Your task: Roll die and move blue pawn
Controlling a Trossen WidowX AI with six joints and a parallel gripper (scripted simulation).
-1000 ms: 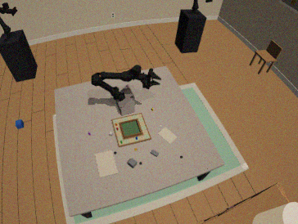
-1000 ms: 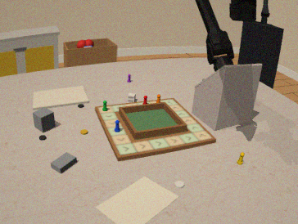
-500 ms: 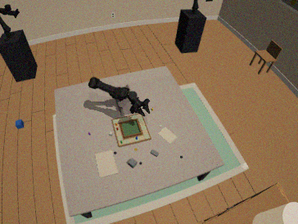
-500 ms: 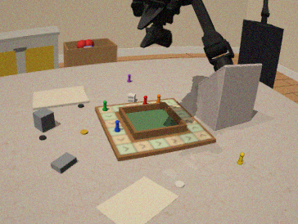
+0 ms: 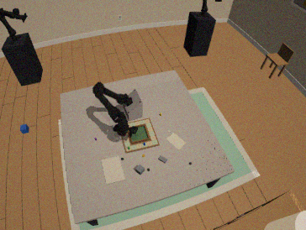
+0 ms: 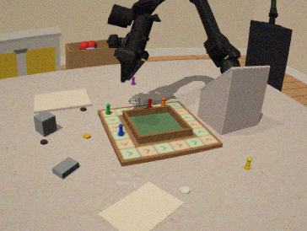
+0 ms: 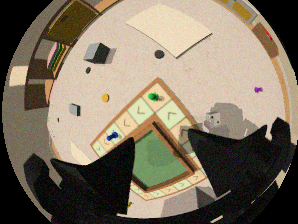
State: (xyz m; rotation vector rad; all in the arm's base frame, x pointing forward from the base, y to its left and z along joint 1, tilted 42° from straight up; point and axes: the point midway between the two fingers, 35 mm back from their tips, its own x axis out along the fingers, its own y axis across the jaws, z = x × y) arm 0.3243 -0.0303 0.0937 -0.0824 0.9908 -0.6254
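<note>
My gripper tip is 10 cm above the white die, 8 cm to the left of it and 6 cm past it. Round my gripper tip: blue pawn: 13 cm to the left, 9 cm below, 4 cm ahead; red pawn: 9 cm below, 9 cm behind, 1 cm to the right; green pawn: 9 cm below, 5 cm ahead.
</note>
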